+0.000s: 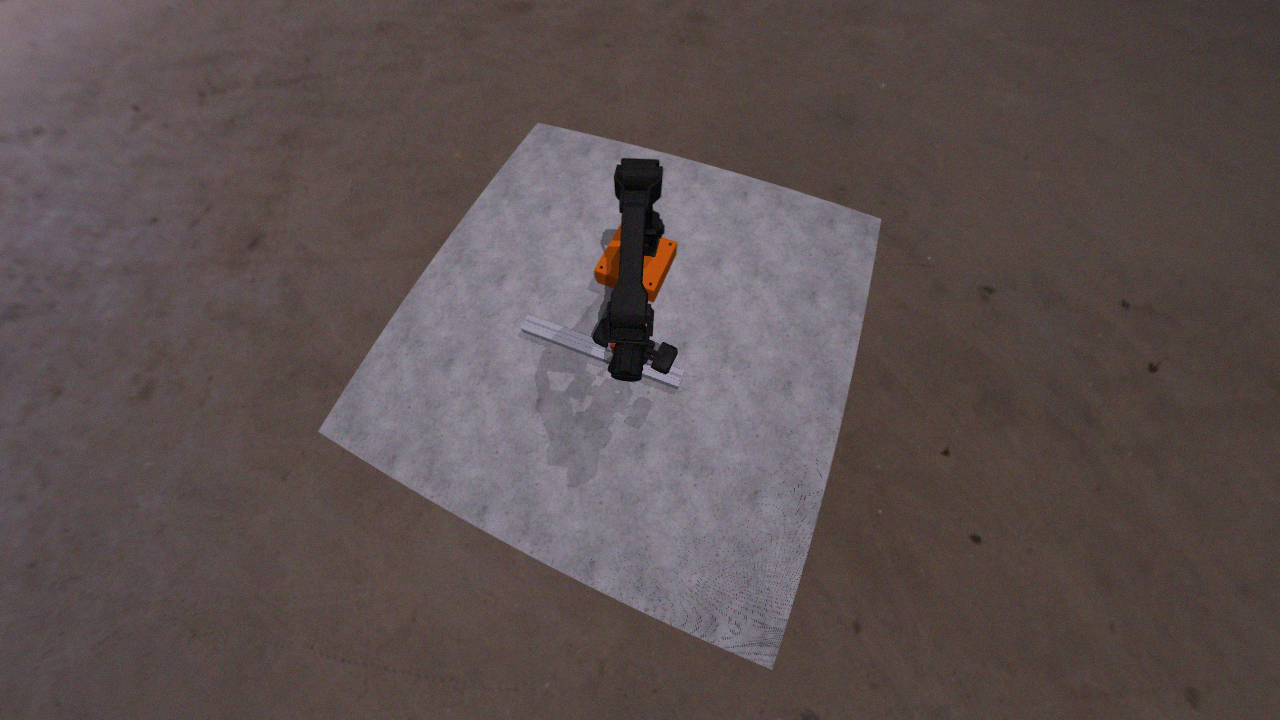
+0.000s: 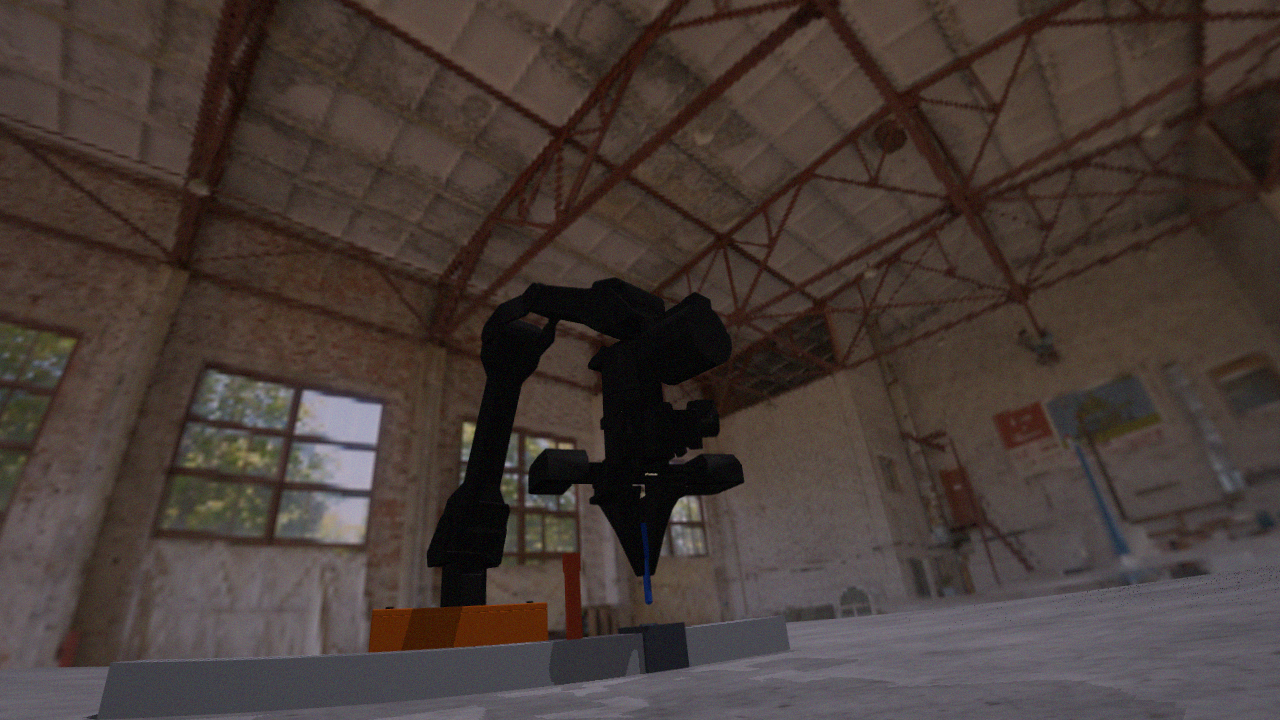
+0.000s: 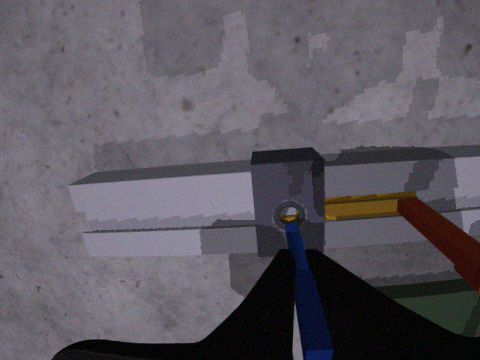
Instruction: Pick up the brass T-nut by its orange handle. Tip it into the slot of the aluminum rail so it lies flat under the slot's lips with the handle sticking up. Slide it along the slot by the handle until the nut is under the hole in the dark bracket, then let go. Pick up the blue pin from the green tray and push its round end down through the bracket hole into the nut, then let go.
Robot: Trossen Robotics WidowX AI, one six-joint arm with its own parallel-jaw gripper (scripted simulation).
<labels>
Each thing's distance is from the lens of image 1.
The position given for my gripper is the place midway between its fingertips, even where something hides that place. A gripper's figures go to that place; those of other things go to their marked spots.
my gripper (image 1: 637,356): 85 cm
aluminum rail (image 1: 546,330): 98 cm
</labels>
